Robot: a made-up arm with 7 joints. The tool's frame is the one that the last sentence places.
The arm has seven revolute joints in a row. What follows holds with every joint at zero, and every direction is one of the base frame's.
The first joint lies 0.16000 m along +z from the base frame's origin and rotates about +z.
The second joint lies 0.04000 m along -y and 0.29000 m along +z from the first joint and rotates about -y.
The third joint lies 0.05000 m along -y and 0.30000 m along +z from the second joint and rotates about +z.
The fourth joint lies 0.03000 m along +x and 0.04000 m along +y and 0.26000 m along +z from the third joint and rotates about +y.
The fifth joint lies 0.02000 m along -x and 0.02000 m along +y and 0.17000 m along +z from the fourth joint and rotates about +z.
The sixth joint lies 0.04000 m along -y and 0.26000 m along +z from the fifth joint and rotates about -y.
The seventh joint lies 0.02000 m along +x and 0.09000 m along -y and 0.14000 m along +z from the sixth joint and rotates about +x.
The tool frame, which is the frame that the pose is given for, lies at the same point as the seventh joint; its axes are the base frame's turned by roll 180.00, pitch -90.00 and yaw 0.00 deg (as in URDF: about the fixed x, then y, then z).
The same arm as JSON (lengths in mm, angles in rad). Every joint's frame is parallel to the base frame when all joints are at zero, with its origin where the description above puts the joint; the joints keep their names.
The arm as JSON. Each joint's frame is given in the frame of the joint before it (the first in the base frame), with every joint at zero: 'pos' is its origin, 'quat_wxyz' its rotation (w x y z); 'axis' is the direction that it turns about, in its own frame. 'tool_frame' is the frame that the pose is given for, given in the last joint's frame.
{
  "length_unit": "mm",
  "angle_unit": "rad",
  "joints": [
    {
      "joint": "joint 1",
      "pos": [
        0.0,
        0.0,
        160.0
      ],
      "quat_wxyz": [
        1.0,
        0.0,
        0.0,
        0.0
      ],
      "axis": [
        0.0,
        0.0,
        1.0
      ]
    },
    {
      "joint": "joint 2",
      "pos": [
        0.0,
        -40.0,
        290.0
      ],
      "quat_wxyz": [
        1.0,
        0.0,
        0.0,
        0.0
      ],
      "axis": [
        0.0,
        -1.0,
        0.0
      ]
    },
    {
      "joint": "joint 3",
      "pos": [
        0.0,
        -50.0,
        300.0
      ],
      "quat_wxyz": [
        1.0,
        0.0,
        0.0,
        0.0
      ],
      "axis": [
        0.0,
        0.0,
        1.0
      ]
    },
    {
      "joint": "joint 4",
      "pos": [
        30.0,
        40.0,
        260.0
      ],
      "quat_wxyz": [
        1.0,
        0.0,
        0.0,
        0.0
      ],
      "axis": [
        0.0,
        1.0,
        0.0
      ]
    },
    {
      "joint": "joint 5",
      "pos": [
        -20.0,
        20.0,
        170.0
      ],
      "quat_wxyz": [
        1.0,
        0.0,
        0.0,
        0.0
      ],
      "axis": [
        0.0,
        0.0,
        1.0
      ]
    },
    {
      "joint": "joint 6",
      "pos": [
        0.0,
        -40.0,
        260.0
      ],
      "quat_wxyz": [
        1.0,
        0.0,
        0.0,
        0.0
      ],
      "axis": [
        0.0,
        -1.0,
        0.0
      ]
    },
    {
      "joint": "joint 7",
      "pos": [
        20.0,
        -90.0,
        140.0
      ],
      "quat_wxyz": [
        1.0,
        0.0,
        0.0,
        0.0
      ],
      "axis": [
        1.0,
        0.0,
        0.0
      ]
    }
  ],
  "tool_frame": {
    "pos": [
      0.0,
      0.0,
      0.0
    ],
    "quat_wxyz": [
      0.0,
      0.707107,
      0.0,
      0.707107
    ]
  }
}

